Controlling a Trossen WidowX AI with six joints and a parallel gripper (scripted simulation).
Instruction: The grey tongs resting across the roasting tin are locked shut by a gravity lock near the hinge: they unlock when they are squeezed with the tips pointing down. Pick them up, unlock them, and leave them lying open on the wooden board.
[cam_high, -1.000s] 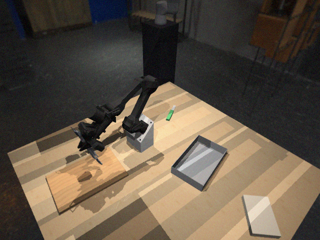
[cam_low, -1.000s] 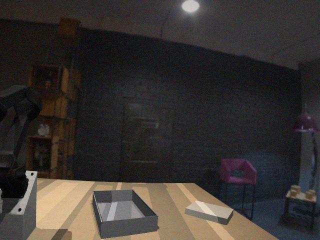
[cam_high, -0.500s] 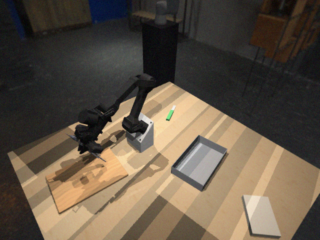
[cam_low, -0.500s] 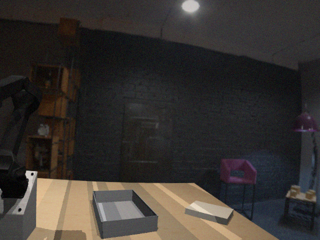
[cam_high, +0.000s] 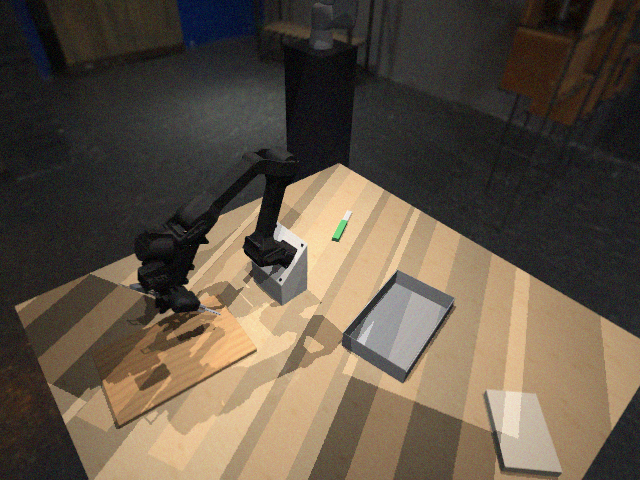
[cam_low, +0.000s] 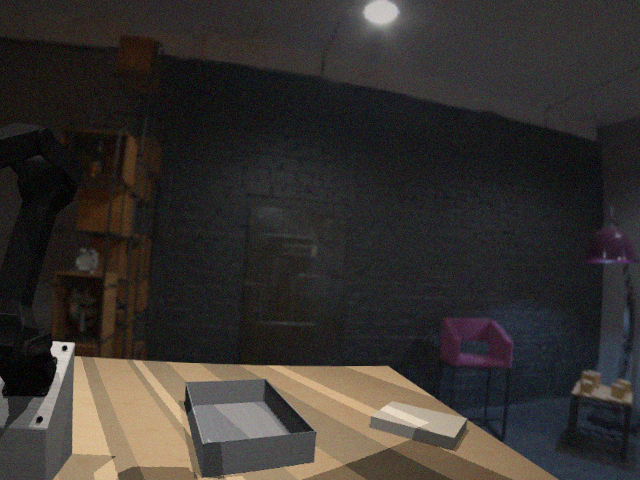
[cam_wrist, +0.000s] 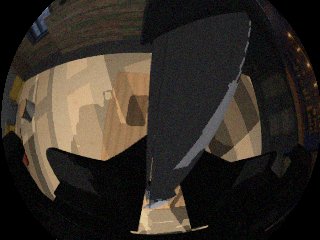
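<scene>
Now: the wooden board 170 mm below my gripper tip. The rest, counted from my gripper tip: white flat block 750 mm ahead, 450 mm to the left, 170 mm below; then grey roasting tin 370 mm ahead, 500 mm to the left, 150 mm below.
</scene>
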